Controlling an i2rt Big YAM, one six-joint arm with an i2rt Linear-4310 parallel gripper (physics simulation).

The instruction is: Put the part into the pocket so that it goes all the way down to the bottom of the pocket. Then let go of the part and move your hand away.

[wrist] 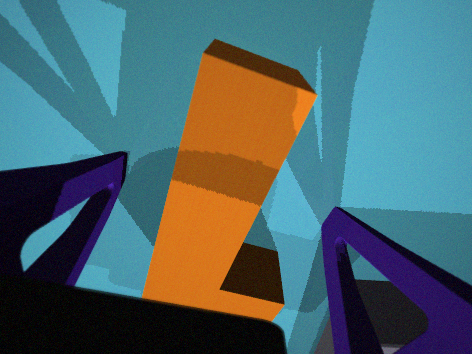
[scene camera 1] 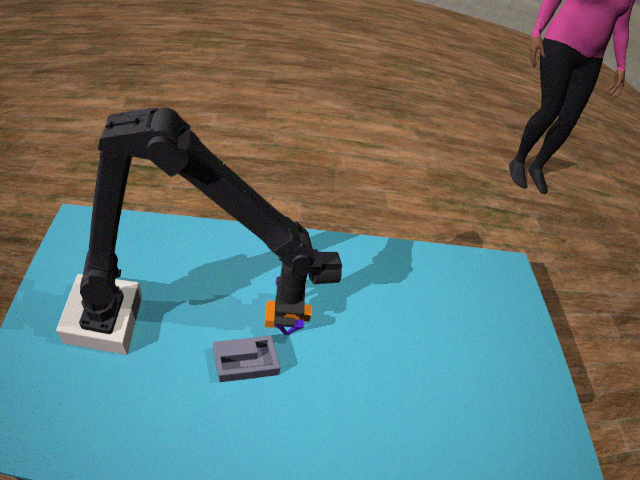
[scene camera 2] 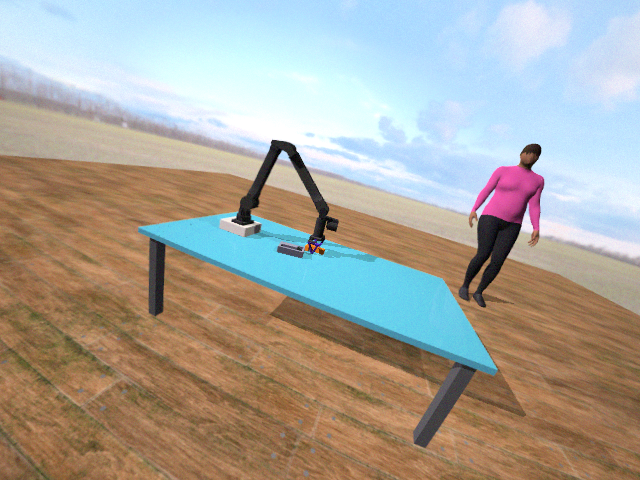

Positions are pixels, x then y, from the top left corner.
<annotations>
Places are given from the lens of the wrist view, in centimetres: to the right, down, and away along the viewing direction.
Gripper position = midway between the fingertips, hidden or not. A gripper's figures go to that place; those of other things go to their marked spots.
my gripper (wrist: 233,192): 0, 1, 12
orange L-shaped part (wrist: 246,111): 0, -2, 7
</annotations>
